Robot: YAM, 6 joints.
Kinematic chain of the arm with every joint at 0, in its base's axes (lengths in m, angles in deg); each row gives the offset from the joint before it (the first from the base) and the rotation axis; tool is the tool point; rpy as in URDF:
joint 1: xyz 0 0 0.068 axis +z
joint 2: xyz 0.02 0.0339 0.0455 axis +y
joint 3: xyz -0.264 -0.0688 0 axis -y
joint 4: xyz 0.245 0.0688 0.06 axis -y
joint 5: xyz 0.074 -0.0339 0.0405 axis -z
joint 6: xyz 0.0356 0 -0.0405 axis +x
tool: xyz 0 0 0 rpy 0 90 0
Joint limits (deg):
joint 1: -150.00..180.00
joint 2: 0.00..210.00
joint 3: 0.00..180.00
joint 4: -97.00..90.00
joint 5: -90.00..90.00
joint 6: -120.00..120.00
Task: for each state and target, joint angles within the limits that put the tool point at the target. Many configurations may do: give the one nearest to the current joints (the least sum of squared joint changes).
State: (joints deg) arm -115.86 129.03 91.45 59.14 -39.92 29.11
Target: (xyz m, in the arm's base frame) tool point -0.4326 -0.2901 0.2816
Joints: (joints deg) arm -148.52 129.86 97.69 58.32 -37.16 29.11
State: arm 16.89 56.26 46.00 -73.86 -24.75 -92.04
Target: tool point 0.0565 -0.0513 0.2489
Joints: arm -41.18 41.10 43.60 -85.64 2.28 -92.04
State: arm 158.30 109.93 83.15 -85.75 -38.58 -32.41
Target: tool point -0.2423 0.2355 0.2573
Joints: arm 132.18 107.46 92.20 -82.69 -37.02 -32.41
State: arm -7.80 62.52 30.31 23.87 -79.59 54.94
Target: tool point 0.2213 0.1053 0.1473
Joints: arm 17.33 85.64 26.49 21.87 -76.42 54.94
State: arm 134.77 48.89 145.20 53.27 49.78 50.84
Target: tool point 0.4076 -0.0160 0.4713
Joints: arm 173.53 42.56 153.50 86.64 57.60 50.84
